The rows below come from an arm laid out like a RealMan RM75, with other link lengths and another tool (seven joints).
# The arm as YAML. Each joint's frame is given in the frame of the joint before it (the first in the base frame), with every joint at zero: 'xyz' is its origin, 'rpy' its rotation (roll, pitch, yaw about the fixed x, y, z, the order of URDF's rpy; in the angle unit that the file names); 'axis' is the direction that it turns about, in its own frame. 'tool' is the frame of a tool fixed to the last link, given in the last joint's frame.
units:
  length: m
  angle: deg
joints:
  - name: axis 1
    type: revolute
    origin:
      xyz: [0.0, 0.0, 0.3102]
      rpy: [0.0, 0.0, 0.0]
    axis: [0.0, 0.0, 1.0]
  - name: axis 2
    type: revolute
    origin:
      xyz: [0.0, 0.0, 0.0]
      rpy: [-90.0, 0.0, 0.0]
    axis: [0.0, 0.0, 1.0]
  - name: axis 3
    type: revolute
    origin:
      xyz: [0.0, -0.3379, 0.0]
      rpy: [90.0, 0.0, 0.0]
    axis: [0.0, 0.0, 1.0]
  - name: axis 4
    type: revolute
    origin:
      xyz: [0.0, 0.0, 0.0]
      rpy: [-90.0, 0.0, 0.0]
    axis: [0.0, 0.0, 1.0]
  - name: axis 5
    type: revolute
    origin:
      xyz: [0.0, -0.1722, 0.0]
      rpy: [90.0, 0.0, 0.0]
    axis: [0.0, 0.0, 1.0]
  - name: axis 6
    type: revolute
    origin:
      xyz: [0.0, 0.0, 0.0]
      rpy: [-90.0, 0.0, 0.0]
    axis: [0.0, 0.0, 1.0]
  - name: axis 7
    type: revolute
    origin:
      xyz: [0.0, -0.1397, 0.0]
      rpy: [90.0, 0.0, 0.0]
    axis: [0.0, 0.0, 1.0]
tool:
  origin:
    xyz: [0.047, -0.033, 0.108]
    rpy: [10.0, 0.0, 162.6]
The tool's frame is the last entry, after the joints.
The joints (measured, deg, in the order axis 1, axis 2, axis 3, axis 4, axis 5, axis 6, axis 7), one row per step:
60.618 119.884 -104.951 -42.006 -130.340 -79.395 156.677
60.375 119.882 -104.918 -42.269 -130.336 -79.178 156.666
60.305 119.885 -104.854 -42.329 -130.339 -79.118 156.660
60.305 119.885 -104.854 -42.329 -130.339 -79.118 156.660
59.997 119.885 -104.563 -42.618 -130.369 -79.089 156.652
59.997 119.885 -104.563 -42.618 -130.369 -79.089 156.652
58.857 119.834 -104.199 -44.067 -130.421 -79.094 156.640
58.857 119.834 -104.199 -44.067 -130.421 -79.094 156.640
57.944 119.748 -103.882 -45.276 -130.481 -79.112 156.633
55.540 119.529 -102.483 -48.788 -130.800 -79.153 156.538
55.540 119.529 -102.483 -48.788 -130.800 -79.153 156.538
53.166 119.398 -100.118 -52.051 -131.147 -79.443 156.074
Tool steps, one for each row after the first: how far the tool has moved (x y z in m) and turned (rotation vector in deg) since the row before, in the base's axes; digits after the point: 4 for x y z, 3 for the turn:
0.0001 0.0002 -0.0008 0.172 0.288 0.058
-0.0001 0.0000 -0.0003 0.068 0.113 -0.020
0.0000 0.0000 0.0000 0.000 0.000 0.000
0.0001 -0.0005 -0.0006 0.157 0.368 -0.177
0.0000 0.0000 0.0000 0.000 0.000 0.000
0.0007 -0.0018 -0.0014 0.255 0.987 -0.069
0.0000 0.0000 0.0000 0.000 0.000 0.000
0.0005 -0.0010 -0.0007 0.274 0.782 -0.024
-0.0010 -0.0005 -0.0014 1.130 2.476 0.098
0.0000 0.0000 0.0000 0.000 0.000 0.000
-0.0021 0.0001 -0.0003 1.383 2.846 -0.286

